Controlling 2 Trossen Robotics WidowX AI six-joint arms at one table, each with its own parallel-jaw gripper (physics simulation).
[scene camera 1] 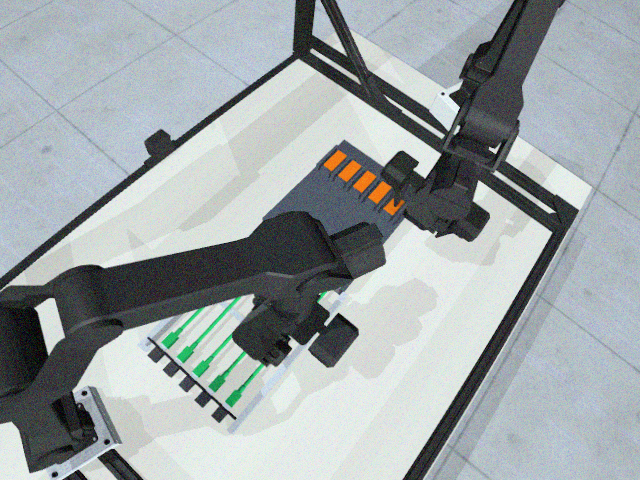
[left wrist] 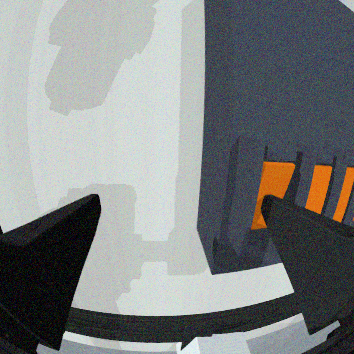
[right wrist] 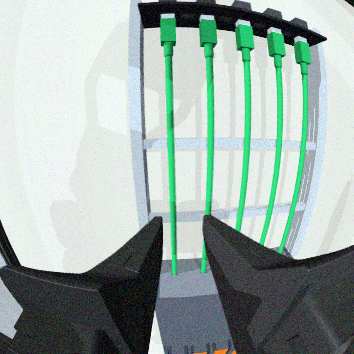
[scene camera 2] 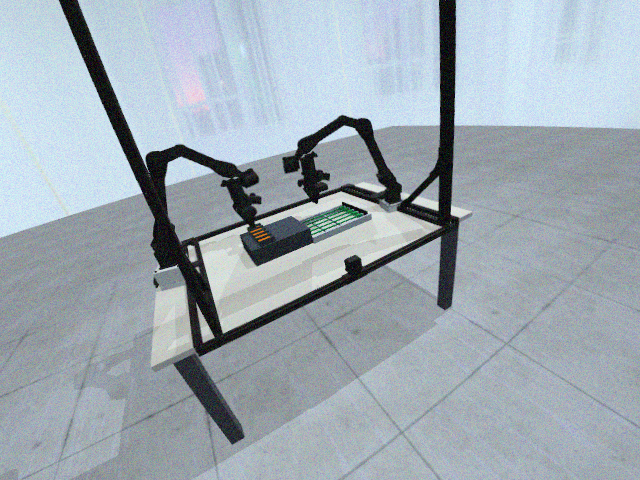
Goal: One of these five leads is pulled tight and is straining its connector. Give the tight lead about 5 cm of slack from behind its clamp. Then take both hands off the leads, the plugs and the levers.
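Frame: origin at the left arm's base, x left, y back, z up, level; metres.
Seen in the pictures: left gripper, fingertip midpoint: (left wrist: 184, 203) (scene camera 2: 251, 226); right gripper, fingertip midpoint: (right wrist: 182, 222) (scene camera 2: 315, 203); left arm's base, link origin: (scene camera 2: 170, 263); right arm's base, link origin: (scene camera 1: 70, 432) (scene camera 2: 393, 200).
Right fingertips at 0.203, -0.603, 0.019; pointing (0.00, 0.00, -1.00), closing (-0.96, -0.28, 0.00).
Offsets run from my right fingertips to a thing's middle, as dx, dy, dz. "pt": to the spot under its first point.
Five green leads @[pt +0.036, -0.093, -0.069] (scene camera 1: 250, 381) (right wrist: 171, 150) run side by side from green plugs @[+0.043, -0.129, -0.071] (scene camera 1: 233, 397) (right wrist: 168, 31) to the dark box @[-0.131, +0.208, -0.051] (scene camera 1: 310, 191) (scene camera 2: 283, 235) (left wrist: 260, 75) (right wrist: 195, 320). In the right wrist view the two left leads look nearly straight and the others bow; I cannot tell which is tight. Orange levers (scene camera 1: 379, 192) (scene camera 2: 261, 233) (left wrist: 277, 180) stand in a row on the box. My left gripper (scene camera 1: 400, 202) (scene camera 2: 251, 225) (left wrist: 184, 203) is open at the end lever, one finger overlapping it in view. My right gripper (scene camera 2: 315, 200) (right wrist: 182, 222) is partly open, empty, above the leads.
A black connector bar @[pt +0.030, -0.151, -0.078] (right wrist: 187, 19) holds the plugs at the far end of a pale rail frame (scene camera 1: 279, 373) (scene camera 2: 343, 227) (right wrist: 136, 100). Black beams edge the table, with a small black block @[pt -0.442, -0.020, -0.043] (scene camera 1: 157, 143) (scene camera 2: 353, 264) on one side. The right arm hides the middle of the leads in scene camera 1.
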